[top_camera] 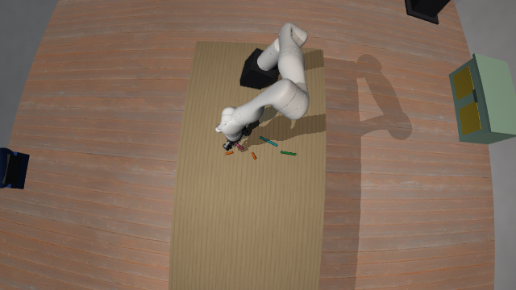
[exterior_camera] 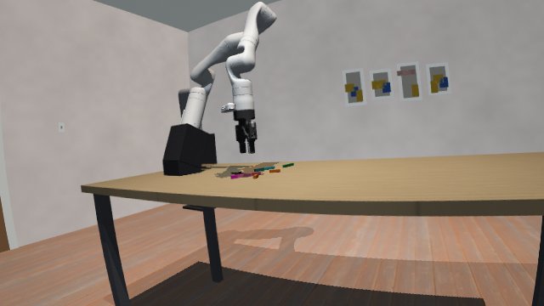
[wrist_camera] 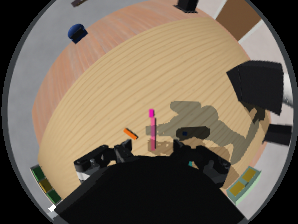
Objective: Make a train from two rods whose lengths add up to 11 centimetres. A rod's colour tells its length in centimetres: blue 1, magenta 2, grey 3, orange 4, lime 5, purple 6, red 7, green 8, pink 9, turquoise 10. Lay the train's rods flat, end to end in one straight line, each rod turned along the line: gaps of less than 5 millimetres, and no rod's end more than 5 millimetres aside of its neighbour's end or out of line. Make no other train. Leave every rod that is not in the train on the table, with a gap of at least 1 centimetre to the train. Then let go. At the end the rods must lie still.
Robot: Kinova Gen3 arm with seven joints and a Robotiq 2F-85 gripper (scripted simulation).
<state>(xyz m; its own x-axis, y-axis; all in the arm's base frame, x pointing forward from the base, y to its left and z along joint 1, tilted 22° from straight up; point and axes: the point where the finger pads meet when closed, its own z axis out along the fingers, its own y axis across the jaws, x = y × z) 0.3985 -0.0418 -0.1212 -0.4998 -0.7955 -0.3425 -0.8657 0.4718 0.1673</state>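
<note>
My gripper is now 90 mm above the pink rod. The rest, counted from my hand: magenta rod 30 mm behind, 50 mm to the right, 90 mm below; then turquoise rod 40 mm behind, 160 mm to the left, 90 mm below; then blue rod 80 mm behind, 40 mm to the left, 90 mm below.
</note>
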